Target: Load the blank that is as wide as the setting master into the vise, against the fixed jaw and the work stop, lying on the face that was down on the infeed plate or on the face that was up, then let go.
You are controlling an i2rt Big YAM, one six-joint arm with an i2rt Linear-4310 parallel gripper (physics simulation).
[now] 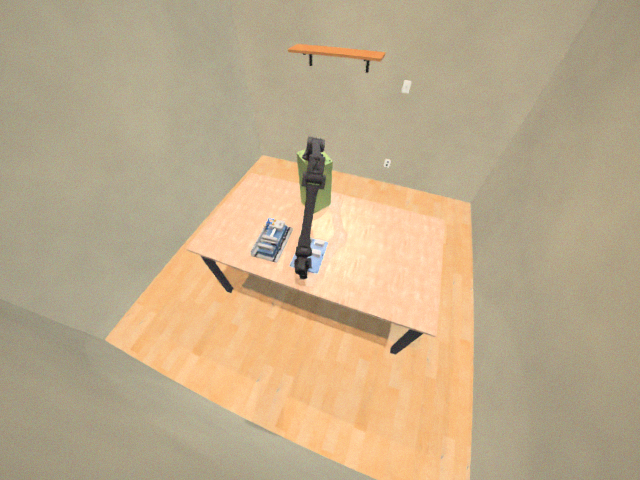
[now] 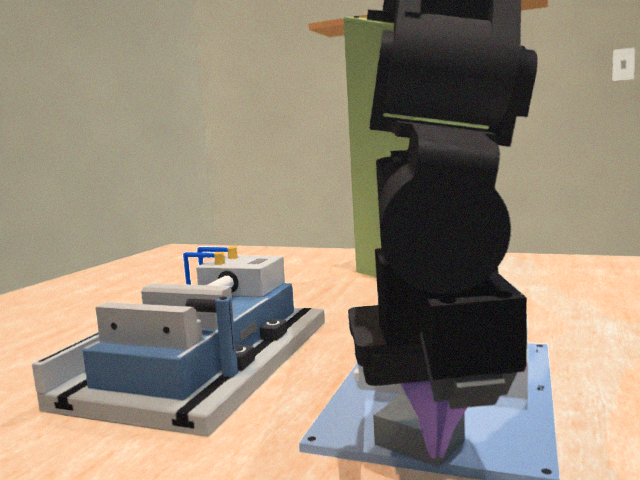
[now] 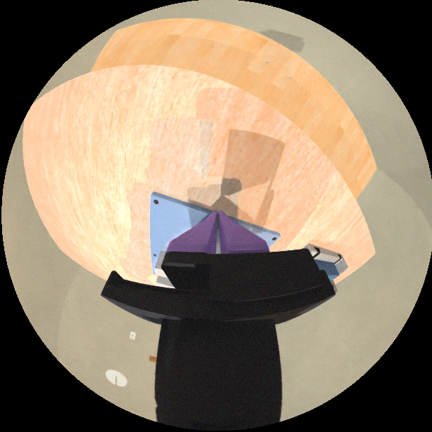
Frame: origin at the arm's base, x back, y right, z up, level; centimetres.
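Where they show: gripper, fingertip midpoint: (image 2: 435, 452).
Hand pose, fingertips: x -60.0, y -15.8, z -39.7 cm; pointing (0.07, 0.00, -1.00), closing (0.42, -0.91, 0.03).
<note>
Each offset is from my fingertips to the top centre of the thing. "pt": to the spot under its first point. Level surfaces: height alone.
My gripper (image 2: 436, 456) (image 3: 217, 215) is shut and empty, purple fingertips together, low over the blue infeed plate {dy +2.1, dx +14.2, dz -1.7 cm} (image 1: 315, 266) (image 2: 509, 439) (image 3: 167, 225). A dark grey block {dy +2.0, dx +3.8, dz +0.8 cm} (image 2: 397, 432) lies on the plate near its front edge, close behind the fingertips and partly covered by them. Pale blocks show farther back, one at the right (image 1: 316, 253) (image 2: 520, 387), partly hidden by the gripper. The vise {dy +29.7, dx +15.0, dz +7.4 cm} (image 1: 265, 248) (image 2: 139, 369) (image 3: 327, 267) stands to the left, with a fixed jaw (image 2: 142, 326), a moving jaw (image 2: 175, 292) and a blue post {dy +21.9, dx +8.5, dz +7.3 cm} (image 2: 226, 338) carrying a dark rod. Which block matches the master's width cannot be told.
The vise sits on a grey slotted base {pt dy +27.3, dx +0.1, dz -1.0 cm} (image 2: 129, 410) with a raised left edge. Blue tubes {pt dy +36.3, dx +22.3, dz +6.6 cm} (image 2: 187, 266) rise by its rear housing {pt dy +25.1, dx +23.3, dz +5.5 cm} (image 2: 268, 276). A green column (image 1: 323, 191) (image 2: 364, 155) stands behind the plate. The wooden table's {dz -2.6 cm} (image 1: 392, 258) front edge is near the plate.
</note>
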